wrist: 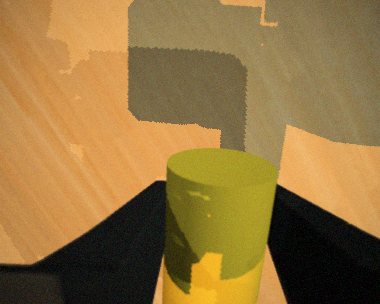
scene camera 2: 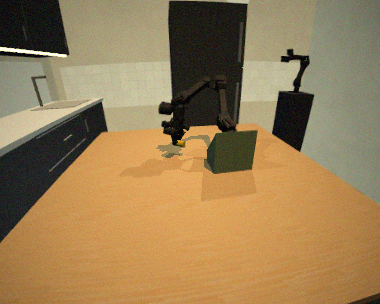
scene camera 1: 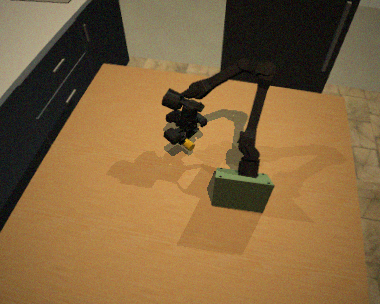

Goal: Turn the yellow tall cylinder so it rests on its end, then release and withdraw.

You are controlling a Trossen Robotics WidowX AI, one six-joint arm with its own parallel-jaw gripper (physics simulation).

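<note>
The yellow cylinder [scene camera 1: 188, 144] [scene camera 2: 180, 143] [wrist: 216, 225] is held between the black fingers, with one finger against each side in the wrist view. Its round end and upper part show there; its lower part runs out of the bottom of the view. In the scene views it lies on its side, roughly level, with part of it hidden by the fingers. It appears a little above the table, with the gripper's shadow on the wood below. My gripper [scene camera 1: 183, 141] [scene camera 2: 177, 142] [wrist: 214, 193] is shut on the cylinder and comes down from above.
The arm's green base block [scene camera 1: 242, 192] [scene camera 2: 235, 152] stands on the wooden table [scene camera 1: 125, 240] [scene camera 2: 175, 240], to the right of the gripper in both scene views. A dark counter [scene camera 1: 30, 120] [scene camera 2: 55, 150] runs along the left. A second small arm stands on a dark pedestal [scene camera 2: 292, 120] behind the table.
</note>
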